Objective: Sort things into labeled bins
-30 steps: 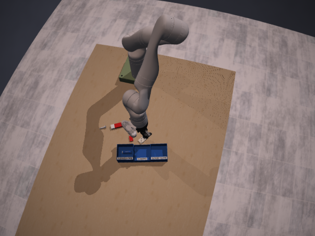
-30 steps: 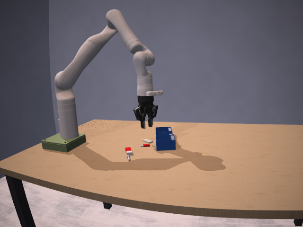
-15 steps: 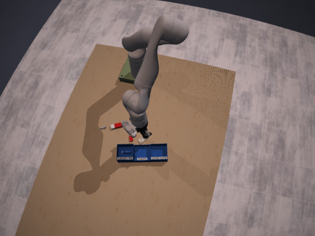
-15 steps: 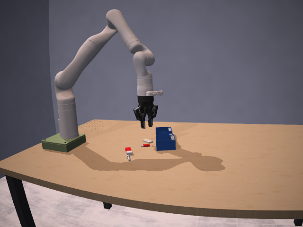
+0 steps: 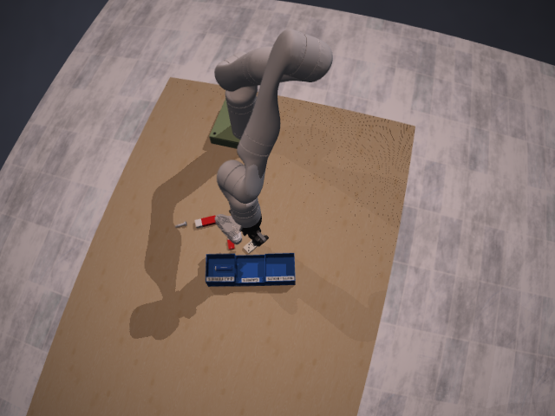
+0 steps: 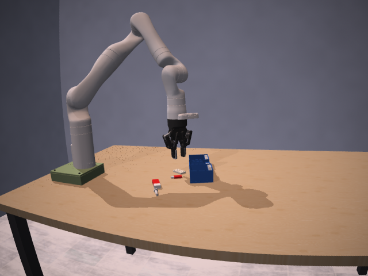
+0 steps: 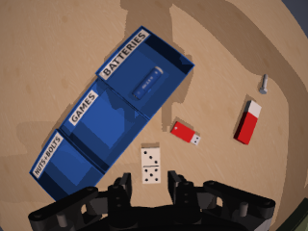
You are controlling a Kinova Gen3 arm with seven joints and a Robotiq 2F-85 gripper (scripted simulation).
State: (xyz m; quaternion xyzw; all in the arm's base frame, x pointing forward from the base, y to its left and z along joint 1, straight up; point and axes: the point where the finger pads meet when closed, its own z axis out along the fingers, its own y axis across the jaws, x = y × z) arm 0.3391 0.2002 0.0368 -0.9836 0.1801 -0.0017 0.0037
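My gripper is now 7 cm above the white domino. From my hand the other things lie so: blue battery 10 cm ahead, 6 cm below, 4 cm to the right; blue bin row 8 cm ahead, 6 cm below, 3 cm to the left; red object 7 cm to the right, 7 cm below, 2 cm ahead.
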